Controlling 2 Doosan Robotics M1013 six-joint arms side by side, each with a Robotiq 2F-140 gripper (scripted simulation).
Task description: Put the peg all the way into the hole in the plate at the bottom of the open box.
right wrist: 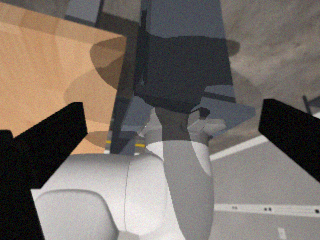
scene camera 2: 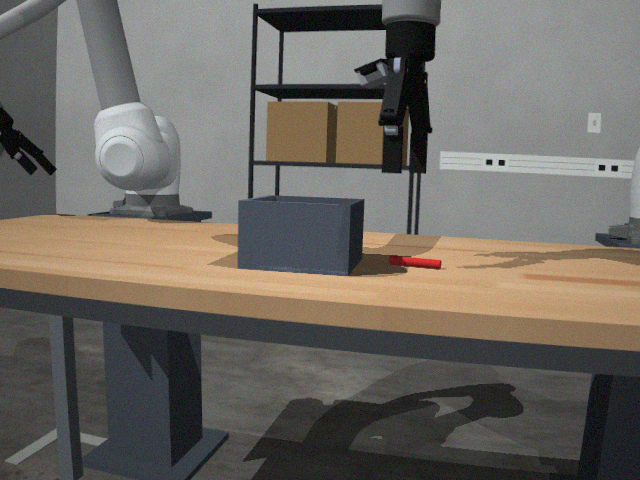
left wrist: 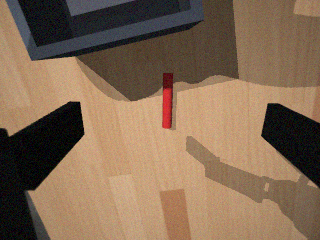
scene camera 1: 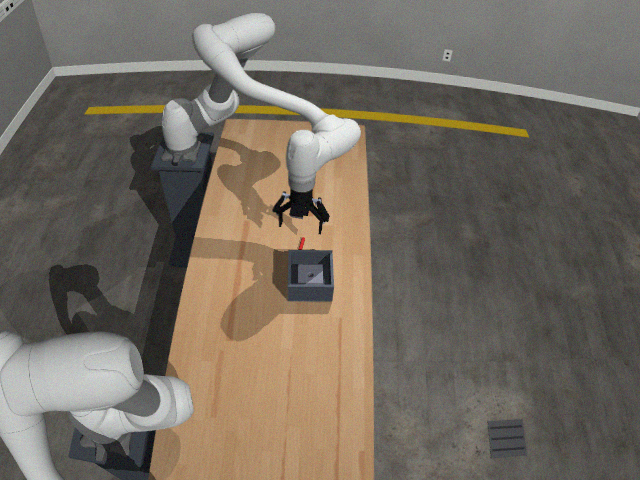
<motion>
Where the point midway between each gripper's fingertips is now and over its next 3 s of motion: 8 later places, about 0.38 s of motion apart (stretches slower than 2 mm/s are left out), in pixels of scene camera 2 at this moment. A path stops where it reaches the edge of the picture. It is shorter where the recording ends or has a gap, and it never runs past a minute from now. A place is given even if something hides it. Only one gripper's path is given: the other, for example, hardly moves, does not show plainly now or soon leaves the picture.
My left gripper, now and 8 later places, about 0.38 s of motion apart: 405,173; 405,185; 404,189; 404,196; 403,210; 403,224; 402,233; 402,237; 404,237
</motion>
